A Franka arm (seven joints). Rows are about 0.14 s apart.
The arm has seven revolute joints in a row. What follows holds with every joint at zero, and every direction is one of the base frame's.
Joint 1 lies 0.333 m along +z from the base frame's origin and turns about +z.
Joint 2 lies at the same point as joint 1 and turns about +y.
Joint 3 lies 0.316 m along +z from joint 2 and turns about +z.
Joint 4 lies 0.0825 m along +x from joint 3 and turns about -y.
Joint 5 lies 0.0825 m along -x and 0.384 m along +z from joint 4 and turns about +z.
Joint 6 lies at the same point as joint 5 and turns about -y.
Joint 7 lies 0.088 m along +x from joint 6 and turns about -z.
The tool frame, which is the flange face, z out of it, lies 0.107 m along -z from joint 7; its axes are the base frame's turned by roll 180, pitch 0 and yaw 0 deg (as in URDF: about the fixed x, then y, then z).
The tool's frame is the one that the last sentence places.
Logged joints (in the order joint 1, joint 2, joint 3, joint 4, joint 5, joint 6, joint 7), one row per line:
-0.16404, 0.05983, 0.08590, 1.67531, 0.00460, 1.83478, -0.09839
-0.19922, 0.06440, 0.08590, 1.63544, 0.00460, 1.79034, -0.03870
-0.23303, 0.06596, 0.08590, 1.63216, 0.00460, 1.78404, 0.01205
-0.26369, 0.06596, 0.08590, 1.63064, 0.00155, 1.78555, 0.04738
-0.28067, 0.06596, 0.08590, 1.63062, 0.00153, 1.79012, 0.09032
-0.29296, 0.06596, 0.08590, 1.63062, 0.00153, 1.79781, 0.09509
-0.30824, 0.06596, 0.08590, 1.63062, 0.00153, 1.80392, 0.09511
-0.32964, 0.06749, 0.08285, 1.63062, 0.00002, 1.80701, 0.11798
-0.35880, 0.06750, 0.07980, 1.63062, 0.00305, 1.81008, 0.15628
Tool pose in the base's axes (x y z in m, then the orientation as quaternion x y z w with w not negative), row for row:
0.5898, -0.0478, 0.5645, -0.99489, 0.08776, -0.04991, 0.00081
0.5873, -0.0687, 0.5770, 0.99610, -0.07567, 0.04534, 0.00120
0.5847, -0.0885, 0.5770, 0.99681, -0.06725, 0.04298, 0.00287
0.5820, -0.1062, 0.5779, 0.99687, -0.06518, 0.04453, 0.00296
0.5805, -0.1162, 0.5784, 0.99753, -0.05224, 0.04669, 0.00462
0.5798, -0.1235, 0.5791, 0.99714, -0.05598, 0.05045, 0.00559
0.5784, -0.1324, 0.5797, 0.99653, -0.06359, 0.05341, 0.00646
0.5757, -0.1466, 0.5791, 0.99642, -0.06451, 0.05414, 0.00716
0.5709, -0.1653, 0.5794, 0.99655, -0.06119, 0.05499, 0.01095
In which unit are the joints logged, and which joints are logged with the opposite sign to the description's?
The joints are logged in radians. Opposite sign: joint 4, joint 5, joint 7.
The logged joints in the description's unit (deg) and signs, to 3 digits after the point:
-9.399, 3.428, 4.922, -95.988, -0.264, 105.125, 5.637
-11.414, 3.690, 4.922, -93.704, -0.264, 102.579, 2.217
-13.352, 3.779, 4.922, -93.516, -0.264, 102.218, -0.690
-15.108, 3.779, 4.922, -93.429, -0.089, 102.304, -2.715
-16.081, 3.779, 4.922, -93.428, -0.088, 102.566, -5.175
-16.785, 3.779, 4.922, -93.428, -0.088, 103.007, -5.448
-17.661, 3.779, 4.922, -93.428, -0.088, 103.357, -5.449
-18.887, 3.867, 4.747, -93.428, -0.001, 103.534, -6.760
-20.558, 3.867, 4.572, -93.428, -0.175, 103.710, -8.954

